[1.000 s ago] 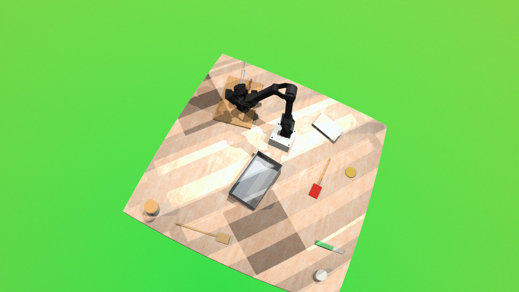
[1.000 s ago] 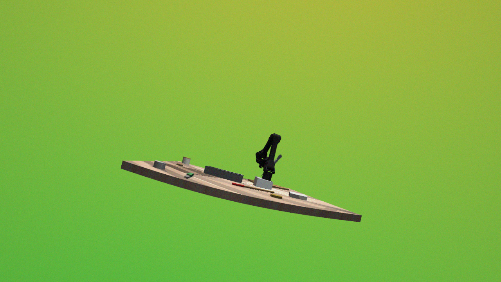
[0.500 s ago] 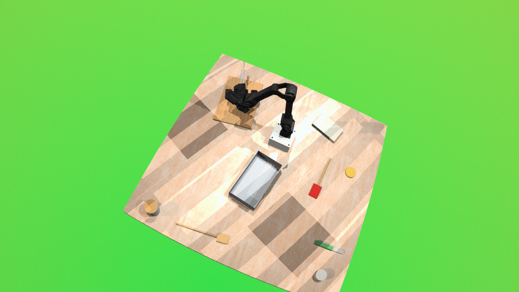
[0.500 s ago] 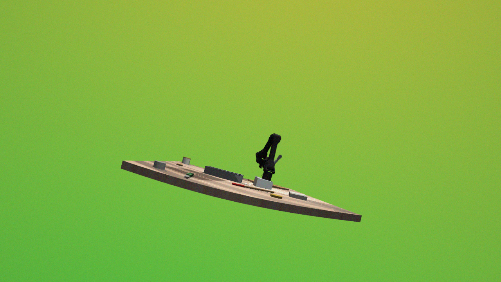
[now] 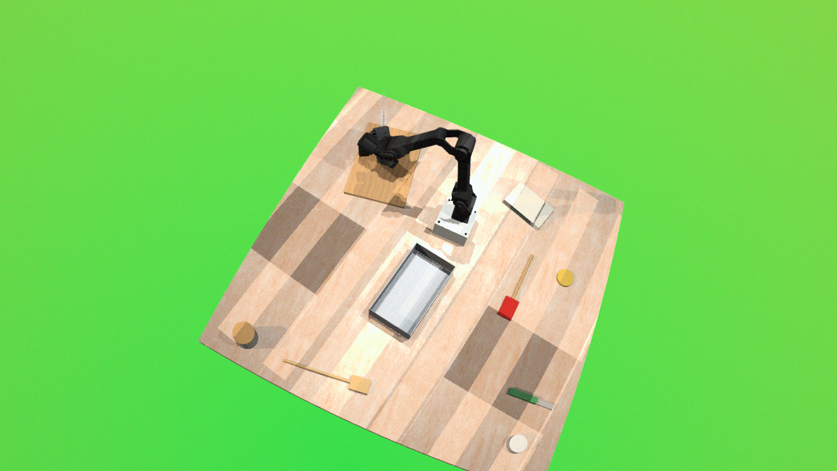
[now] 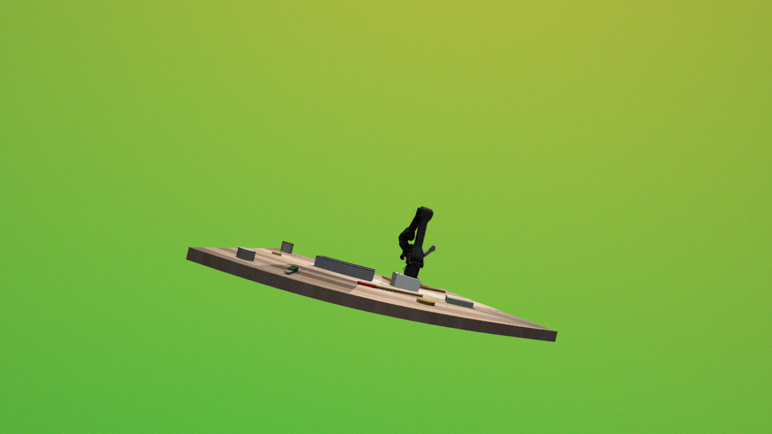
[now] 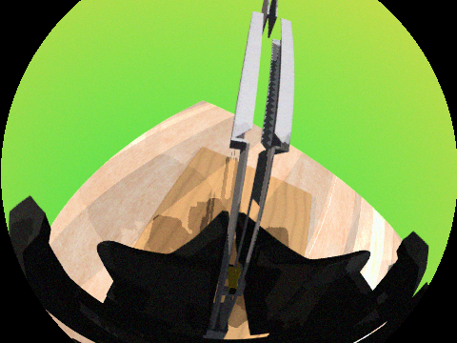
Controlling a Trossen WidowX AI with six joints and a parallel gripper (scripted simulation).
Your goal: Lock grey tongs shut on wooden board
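Now: gripper tip 130 mm above the wooden board, 20 mm to the right of it and 10 mm short of it. Also, from my gripper tip: roasting tin: 490 mm ahead, 290 mm to the left, 110 mm below; then white block: 620 mm to the left, 120 mm below, 10 mm behind.
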